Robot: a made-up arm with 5 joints.
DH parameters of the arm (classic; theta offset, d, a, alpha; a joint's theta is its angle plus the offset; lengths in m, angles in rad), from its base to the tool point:
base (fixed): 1.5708 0.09 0 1.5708
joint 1: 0 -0.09 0.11 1.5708
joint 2: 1.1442 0 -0.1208 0
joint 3: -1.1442 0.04 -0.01 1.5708
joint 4: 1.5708 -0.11 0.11 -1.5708
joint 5: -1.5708 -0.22 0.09 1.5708
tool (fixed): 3.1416 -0.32 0 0
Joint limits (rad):
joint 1: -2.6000..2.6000
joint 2: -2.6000..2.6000
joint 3: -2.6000..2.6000
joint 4: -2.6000..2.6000
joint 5: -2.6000..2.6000
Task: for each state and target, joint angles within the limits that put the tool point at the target. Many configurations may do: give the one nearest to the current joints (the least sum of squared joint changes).
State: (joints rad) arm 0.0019 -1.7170 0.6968 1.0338 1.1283
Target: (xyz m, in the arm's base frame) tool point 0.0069 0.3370 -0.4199
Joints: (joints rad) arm -0.2296 -2.3380 0.4672 0.8255 1.1548
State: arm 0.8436 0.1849 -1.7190 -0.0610 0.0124
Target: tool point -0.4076 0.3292 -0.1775
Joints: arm 0.9452 0.1169 -1.7784 -0.0014 -0.3288
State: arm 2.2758 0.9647 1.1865 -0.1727 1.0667
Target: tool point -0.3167 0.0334 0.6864
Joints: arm 2.5881 1.5793 1.5778 0.5746 0.4822
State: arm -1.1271 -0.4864 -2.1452 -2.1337 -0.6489
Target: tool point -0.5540 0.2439 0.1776
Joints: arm -1.2643 0.0320 -1.7936 -1.7696 -0.0801
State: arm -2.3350 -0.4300 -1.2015 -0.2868 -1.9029
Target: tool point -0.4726 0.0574 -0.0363
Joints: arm -1.8006 0.2656 -0.8992 -0.5666 -1.6589
